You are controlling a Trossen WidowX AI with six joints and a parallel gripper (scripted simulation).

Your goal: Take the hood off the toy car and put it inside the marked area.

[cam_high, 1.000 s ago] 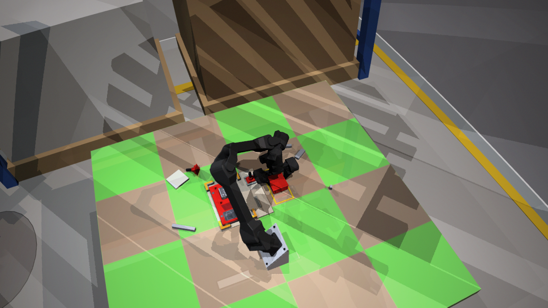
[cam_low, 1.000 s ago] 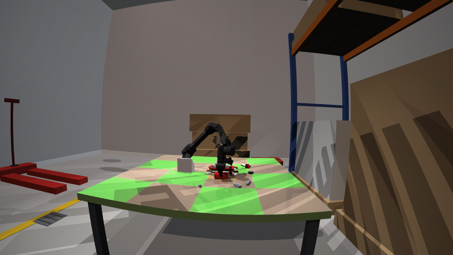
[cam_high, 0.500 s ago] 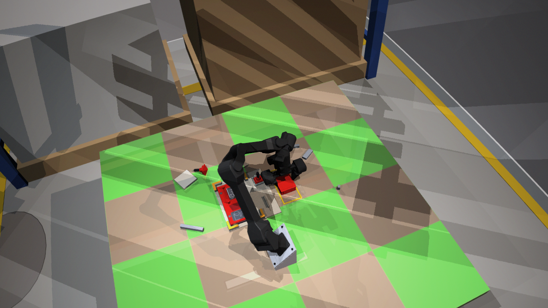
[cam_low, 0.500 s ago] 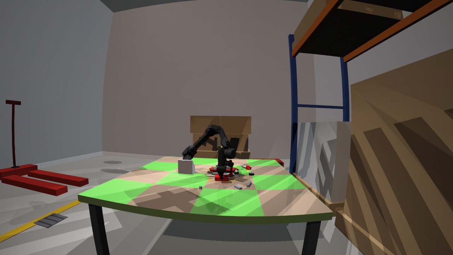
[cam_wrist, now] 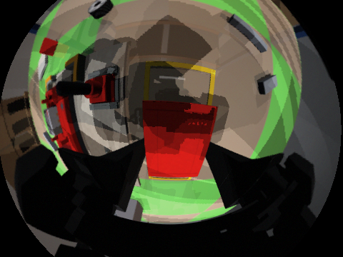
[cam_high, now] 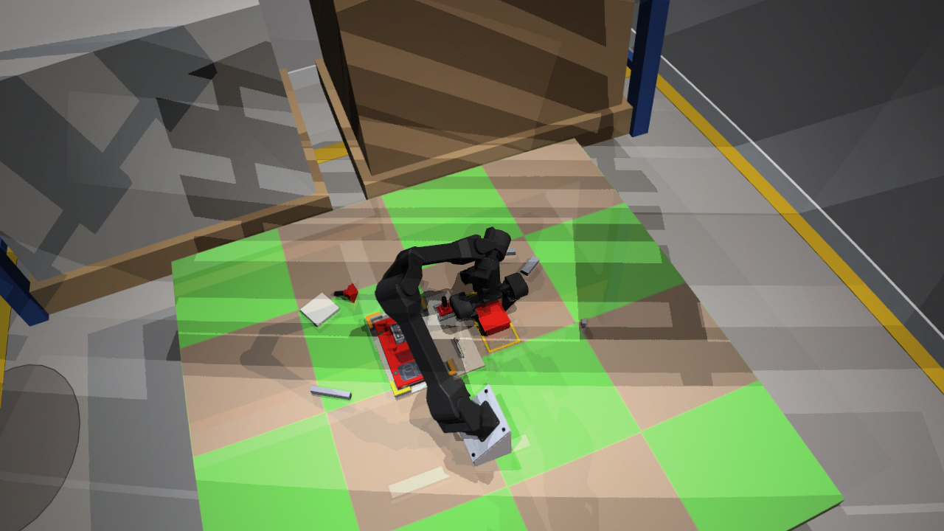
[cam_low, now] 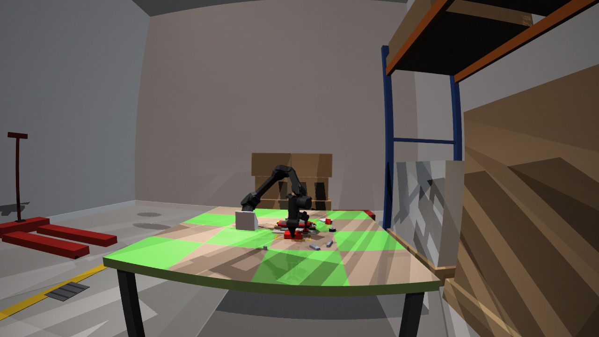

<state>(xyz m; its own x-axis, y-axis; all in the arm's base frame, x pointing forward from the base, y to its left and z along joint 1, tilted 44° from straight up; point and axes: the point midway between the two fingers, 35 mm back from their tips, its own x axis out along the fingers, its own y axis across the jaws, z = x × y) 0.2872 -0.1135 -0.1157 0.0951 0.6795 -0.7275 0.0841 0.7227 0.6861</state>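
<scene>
My gripper tip is now right at the red hood. Round my gripper tip: white tile (380 mm to the left, 240 mm ahead, 10 mm below).
</scene>
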